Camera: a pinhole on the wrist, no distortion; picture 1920 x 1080 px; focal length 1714.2 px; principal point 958.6 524.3 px. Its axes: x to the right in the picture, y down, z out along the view. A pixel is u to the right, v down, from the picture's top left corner.
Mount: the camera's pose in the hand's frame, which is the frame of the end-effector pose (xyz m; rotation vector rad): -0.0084 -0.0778 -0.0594 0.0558 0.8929 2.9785
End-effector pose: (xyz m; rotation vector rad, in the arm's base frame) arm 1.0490 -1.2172 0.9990 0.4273 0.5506 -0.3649
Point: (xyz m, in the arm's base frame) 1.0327 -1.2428 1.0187
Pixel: 1215.4 500.8
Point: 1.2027 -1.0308 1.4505
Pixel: 1564.2 60.1
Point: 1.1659 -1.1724 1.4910
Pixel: 1621.8 529.5
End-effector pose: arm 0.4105 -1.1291 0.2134 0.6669 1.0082 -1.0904
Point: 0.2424 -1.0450 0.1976
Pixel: behind the camera
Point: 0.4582 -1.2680 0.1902
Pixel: 238.7 840.8
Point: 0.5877 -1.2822 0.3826
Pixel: 1326.2 624.9
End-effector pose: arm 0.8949 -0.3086 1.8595 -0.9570 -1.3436 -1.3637
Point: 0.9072 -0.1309 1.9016
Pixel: 846.4 768.8
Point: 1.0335 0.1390 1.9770
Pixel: 899.9 673.0
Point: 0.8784 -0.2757 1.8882
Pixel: 515.4 423.8
